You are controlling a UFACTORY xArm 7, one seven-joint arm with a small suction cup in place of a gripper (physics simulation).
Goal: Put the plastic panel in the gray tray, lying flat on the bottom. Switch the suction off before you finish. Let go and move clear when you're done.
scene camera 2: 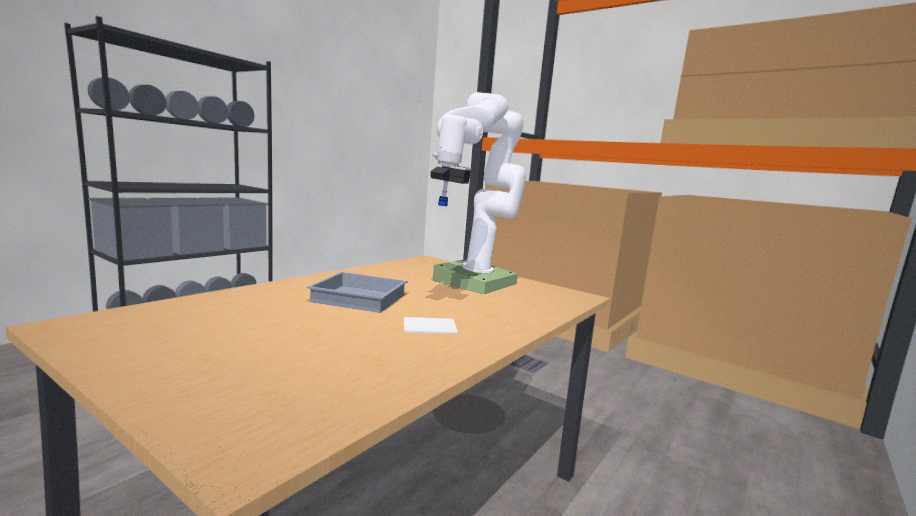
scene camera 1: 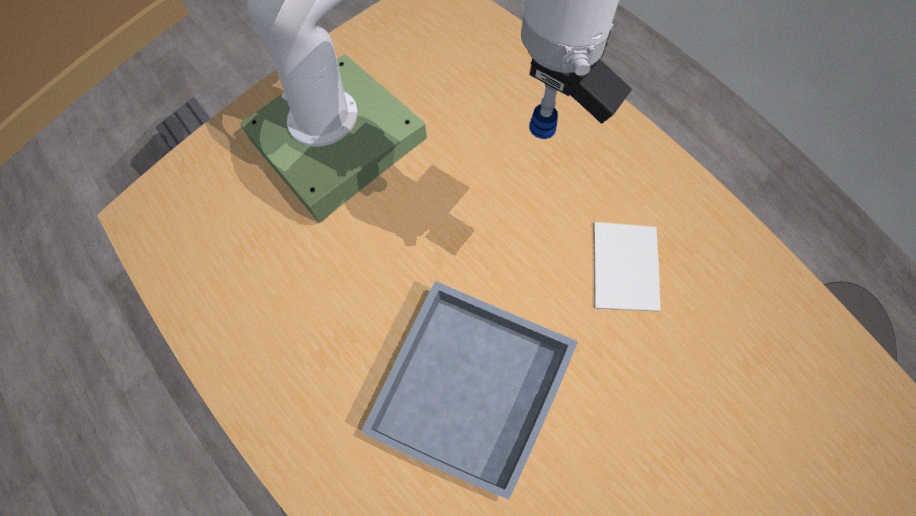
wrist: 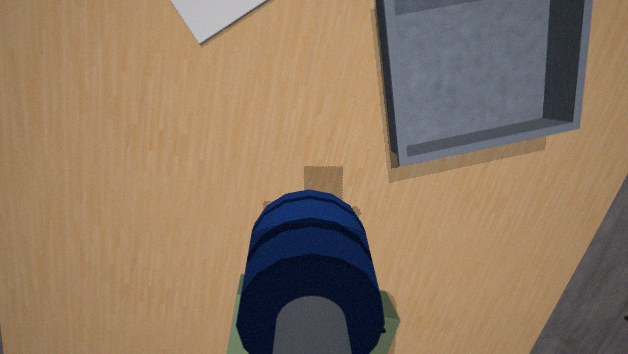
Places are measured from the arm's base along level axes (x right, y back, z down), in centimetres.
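Pixels of known places: hand at its tool point: [scene camera 2: 442,205] [scene camera 1: 542,128] [wrist: 308,243]; arm's base at its link origin: [scene camera 2: 477,268] [scene camera 1: 322,118].
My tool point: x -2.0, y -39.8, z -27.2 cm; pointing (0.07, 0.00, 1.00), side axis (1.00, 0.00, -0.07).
For each thing: its top centre in the pictures, then the offset to it from my tool point. Level surfaces: height alone.
- white plastic panel at its top centre: [scene camera 1: 627,265] [scene camera 2: 429,324] dx -6.8, dy -16.6, dz +32.0 cm
- gray tray at its top centre: [scene camera 1: 471,388] [wrist: 492,54] [scene camera 2: 360,283] dx +23.9, dy -7.5, dz +27.5 cm
- wooden table at its surface level: dz +32.5 cm
The white plastic panel [scene camera 1: 626,267] [scene camera 2: 430,325] [wrist: 215,15] lies flat on the table, apart from the tray; part of it shows at the top of the wrist view. The gray tray [scene camera 1: 399,358] [scene camera 2: 382,301] [wrist: 490,147] stands upright on the table, with no object in it in the scene views. My gripper, a blue suction cup [scene camera 1: 543,131] [scene camera 2: 442,202] [wrist: 310,210], is open, with nothing on it. It hangs high above the table, near the green base's side and apart from the panel and the tray.
The green base block [scene camera 1: 384,115] [scene camera 2: 487,282] carries the arm at one end of the wooden table [scene camera 1: 288,275] [scene camera 2: 224,384]. A black shelf rack [scene camera 2: 269,160] and large brown boxes [scene camera 2: 564,243] stand beyond the table.
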